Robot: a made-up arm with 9 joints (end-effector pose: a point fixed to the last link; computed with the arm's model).
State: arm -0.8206 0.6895 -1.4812 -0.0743 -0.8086 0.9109 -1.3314 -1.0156 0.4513
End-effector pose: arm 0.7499 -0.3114 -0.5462 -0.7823 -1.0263 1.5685
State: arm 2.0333 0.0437 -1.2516 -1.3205 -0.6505 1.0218 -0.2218 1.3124 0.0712
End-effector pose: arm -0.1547 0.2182 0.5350 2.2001 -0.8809 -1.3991
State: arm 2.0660 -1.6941 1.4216 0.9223 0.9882 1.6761 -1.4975 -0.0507 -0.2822
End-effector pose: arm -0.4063 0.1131 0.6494 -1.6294 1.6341 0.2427
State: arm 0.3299 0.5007 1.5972 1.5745 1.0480 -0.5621 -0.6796 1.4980 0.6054
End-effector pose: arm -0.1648 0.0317 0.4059 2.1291 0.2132 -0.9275
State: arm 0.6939 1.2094 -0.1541 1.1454 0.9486 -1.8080 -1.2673 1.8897 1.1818
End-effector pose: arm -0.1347 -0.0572 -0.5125 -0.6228 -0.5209 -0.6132
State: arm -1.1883 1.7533 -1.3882 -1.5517 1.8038 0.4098 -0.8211 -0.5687 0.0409
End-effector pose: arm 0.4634 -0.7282 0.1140 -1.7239 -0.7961 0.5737
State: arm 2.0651 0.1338 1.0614 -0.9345 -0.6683 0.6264 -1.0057 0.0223 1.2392
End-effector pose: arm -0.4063 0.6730 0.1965 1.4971 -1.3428 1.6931
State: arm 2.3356 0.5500 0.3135 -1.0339 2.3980 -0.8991 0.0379 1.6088 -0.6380
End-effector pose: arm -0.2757 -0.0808 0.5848 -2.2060 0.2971 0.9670
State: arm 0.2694 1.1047 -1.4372 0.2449 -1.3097 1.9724 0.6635 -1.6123 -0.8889
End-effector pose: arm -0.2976 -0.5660 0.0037 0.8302 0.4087 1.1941
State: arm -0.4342 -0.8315 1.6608 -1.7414 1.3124 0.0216 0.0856 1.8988 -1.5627
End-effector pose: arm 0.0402 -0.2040 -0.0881 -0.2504 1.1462 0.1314
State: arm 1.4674 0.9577 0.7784 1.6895 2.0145 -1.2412 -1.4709 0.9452 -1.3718
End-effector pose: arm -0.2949 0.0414 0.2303 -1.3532 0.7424 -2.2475
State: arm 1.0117 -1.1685 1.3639 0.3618 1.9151 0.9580 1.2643 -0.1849 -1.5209
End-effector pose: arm -0.0465 -0.0870 -0.3541 1.9356 0.3888 2.2598
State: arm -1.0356 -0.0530 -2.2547 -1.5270 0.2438 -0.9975 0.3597 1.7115 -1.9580
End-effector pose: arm 0.3209 -0.4923 -0.0377 0.9212 2.5417 -0.0762
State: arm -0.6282 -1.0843 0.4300 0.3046 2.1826 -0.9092 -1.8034 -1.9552 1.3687
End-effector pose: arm -0.3332 0.1525 -0.1279 -0.9575 2.4534 -1.0602
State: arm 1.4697 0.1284 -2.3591 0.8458 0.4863 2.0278 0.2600 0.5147 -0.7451
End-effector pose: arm -0.8538 -0.0874 0.1568 0.4934 0.4615 0.0136
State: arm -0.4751 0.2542 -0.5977 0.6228 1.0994 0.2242 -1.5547 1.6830 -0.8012
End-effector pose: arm 0.2036 -0.0080 -0.0612 -0.0063 -0.9011 -2.8156
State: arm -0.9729 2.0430 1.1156 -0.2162 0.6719 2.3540 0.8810 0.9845 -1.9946
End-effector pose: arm -0.1837 -0.1153 0.0944 2.0972 2.1919 -0.6512
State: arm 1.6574 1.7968 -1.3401 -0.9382 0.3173 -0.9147 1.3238 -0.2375 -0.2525
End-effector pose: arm -1.0626 -0.3296 0.2096 -0.9940 0.3897 0.6042
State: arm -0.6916 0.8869 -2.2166 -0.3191 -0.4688 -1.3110 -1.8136 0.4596 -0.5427
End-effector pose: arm -0.0064 -0.0530 -0.2315 1.8323 0.1956 -0.4494
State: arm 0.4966 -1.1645 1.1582 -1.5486 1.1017 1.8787 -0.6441 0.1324 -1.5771
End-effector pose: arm -0.0751 0.1306 -0.0897 -1.5779 1.6432 -1.5359
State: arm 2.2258 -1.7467 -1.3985 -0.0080 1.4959 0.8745 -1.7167 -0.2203 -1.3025
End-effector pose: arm 0.0838 0.2461 0.4430 0.3517 1.1687 -2.7498
